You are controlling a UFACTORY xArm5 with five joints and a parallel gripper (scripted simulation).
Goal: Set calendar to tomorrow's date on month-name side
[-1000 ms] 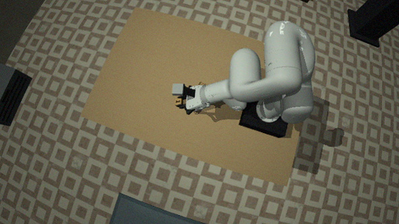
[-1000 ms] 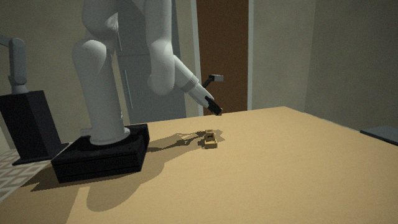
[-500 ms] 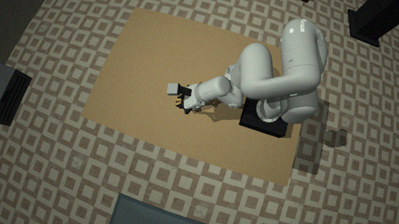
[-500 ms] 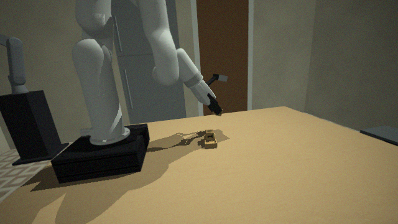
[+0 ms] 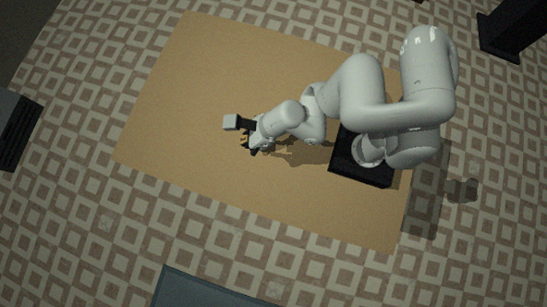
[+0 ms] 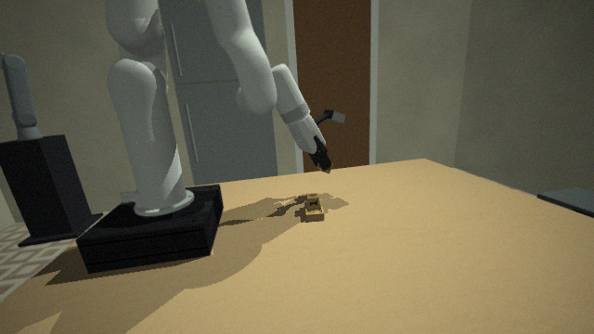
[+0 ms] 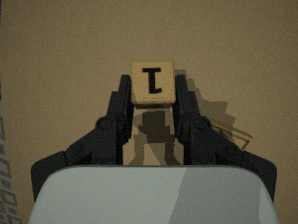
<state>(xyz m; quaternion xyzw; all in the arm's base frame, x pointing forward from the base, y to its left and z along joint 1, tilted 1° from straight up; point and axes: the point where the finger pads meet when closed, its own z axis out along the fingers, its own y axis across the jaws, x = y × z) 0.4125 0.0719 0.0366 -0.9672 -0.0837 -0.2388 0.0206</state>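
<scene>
Right now my hand is 1 cm short of the wooden date cube and 2 cm above it. The rest, counted from my hand: wooden calendar tray: 7 cm behind, 11 cm to the right, 9 cm below.
</scene>
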